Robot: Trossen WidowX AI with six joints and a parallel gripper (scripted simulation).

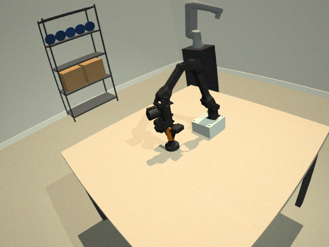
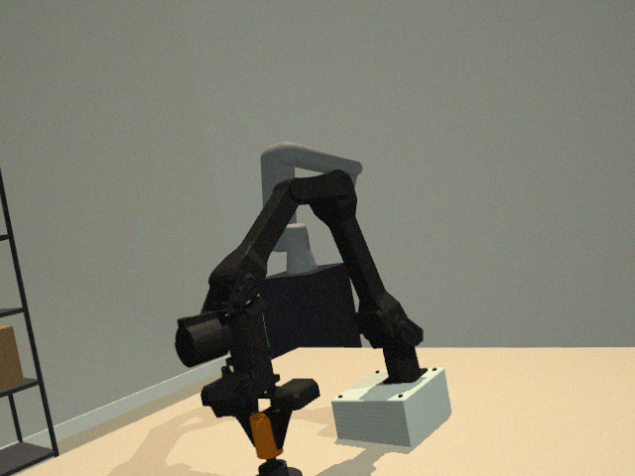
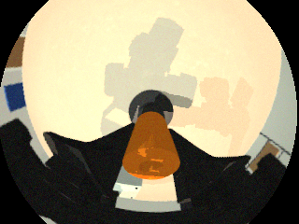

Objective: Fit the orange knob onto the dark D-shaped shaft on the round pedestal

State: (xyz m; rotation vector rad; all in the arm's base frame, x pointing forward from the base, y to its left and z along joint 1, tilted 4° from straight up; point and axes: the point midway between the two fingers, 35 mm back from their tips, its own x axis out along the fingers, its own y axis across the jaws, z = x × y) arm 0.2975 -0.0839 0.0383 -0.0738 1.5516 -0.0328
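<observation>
Right now the orange knob is 2 cm above my gripper tip. Also, from my gripper tip: dark round pedestal (4 cm below).
</observation>
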